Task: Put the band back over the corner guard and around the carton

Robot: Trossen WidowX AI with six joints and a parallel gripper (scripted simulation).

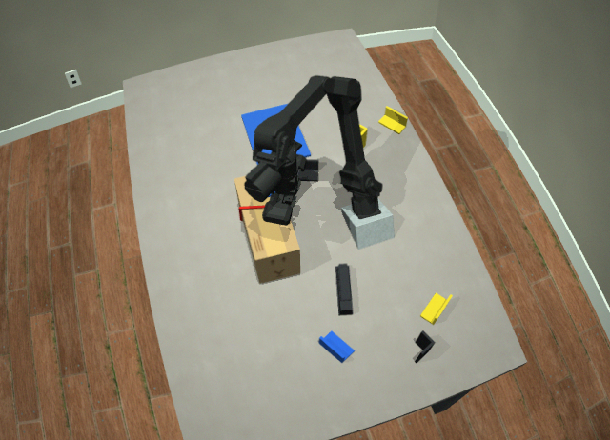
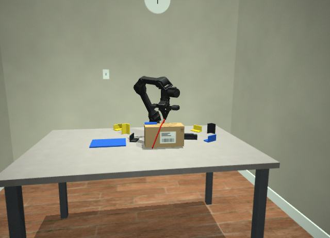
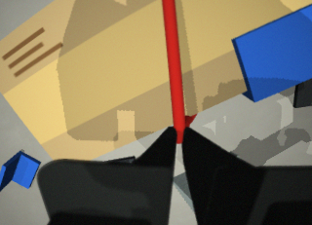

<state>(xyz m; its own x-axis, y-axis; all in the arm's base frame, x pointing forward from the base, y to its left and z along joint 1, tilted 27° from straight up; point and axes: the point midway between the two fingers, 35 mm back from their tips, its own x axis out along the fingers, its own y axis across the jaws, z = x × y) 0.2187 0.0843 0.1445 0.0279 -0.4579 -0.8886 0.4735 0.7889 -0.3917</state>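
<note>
My hand is 5 cm short of the carton, 1 cm to the left of it and 12 cm above it. Also, from my hand: black block (10 cm behind, 18 cm to the left, 18 cm below); black angle piece (10 cm behind, 21 cm to the right, 19 cm below); flat blue sheet (5 cm behind, 38 cm to the right, 20 cm below).
</note>
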